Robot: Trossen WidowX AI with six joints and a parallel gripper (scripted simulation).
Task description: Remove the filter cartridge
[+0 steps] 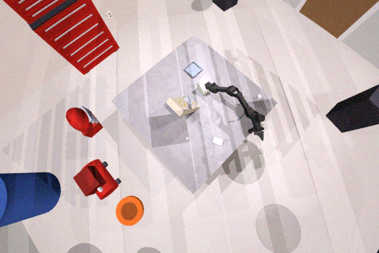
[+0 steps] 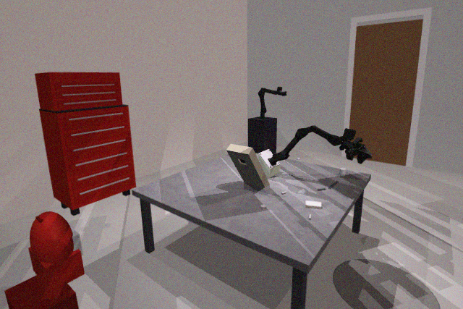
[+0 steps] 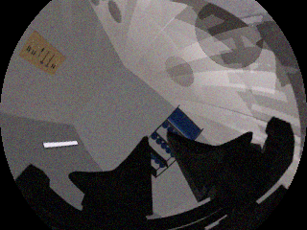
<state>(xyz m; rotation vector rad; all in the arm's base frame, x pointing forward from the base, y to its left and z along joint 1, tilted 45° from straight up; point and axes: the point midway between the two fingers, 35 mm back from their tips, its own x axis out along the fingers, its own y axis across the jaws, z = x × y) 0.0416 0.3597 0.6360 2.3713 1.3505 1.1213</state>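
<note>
Now: the round filter cartridge 690 mm to the right of my gripper tip, 340 mm ahead of it and 70 mm below it. The rest, counted from my gripper tip: small block: 290 mm below, 240 mm ahead, 230 mm to the right; beige service panel: 700 mm to the right, 290 mm ahead, 140 mm below; square tray: 1020 mm to the right, 290 mm below, 70 mm behind.
</note>
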